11 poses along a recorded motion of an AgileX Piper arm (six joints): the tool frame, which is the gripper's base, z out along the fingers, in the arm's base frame.
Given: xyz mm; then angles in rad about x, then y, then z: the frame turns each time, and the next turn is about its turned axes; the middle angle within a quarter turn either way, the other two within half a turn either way.
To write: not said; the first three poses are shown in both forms.
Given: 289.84 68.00 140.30 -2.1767 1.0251 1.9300
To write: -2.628 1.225 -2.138 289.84 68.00 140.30
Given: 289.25 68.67 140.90 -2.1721 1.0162 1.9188
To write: -2.621 1.220 -2.121 289.25 68.67 140.90
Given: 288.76 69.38 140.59 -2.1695 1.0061 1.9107
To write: -2.620 1.215 -2.109 288.76 69.38 140.59
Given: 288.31 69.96 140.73 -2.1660 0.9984 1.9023
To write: -2.616 1.212 -2.097 288.31 69.96 140.73
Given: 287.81 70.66 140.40 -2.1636 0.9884 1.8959
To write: -2.618 1.208 -2.089 287.81 70.66 140.40
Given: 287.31 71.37 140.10 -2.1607 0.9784 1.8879
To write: -2.618 1.204 -2.078 287.31 71.37 140.10
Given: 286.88 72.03 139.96 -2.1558 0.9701 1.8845
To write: -2.628 1.204 -2.079 286.88 72.03 139.96
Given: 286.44 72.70 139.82 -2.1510 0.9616 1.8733
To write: -2.621 1.201 -2.062 286.44 72.70 139.82
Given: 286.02 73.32 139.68 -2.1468 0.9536 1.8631
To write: -2.614 1.197 -2.046 286.02 73.32 139.68
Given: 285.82 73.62 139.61 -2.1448 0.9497 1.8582
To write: -2.611 1.196 -2.038 285.82 73.62 139.61
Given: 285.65 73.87 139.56 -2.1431 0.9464 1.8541
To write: -2.608 1.194 -2.031 285.65 73.87 139.56
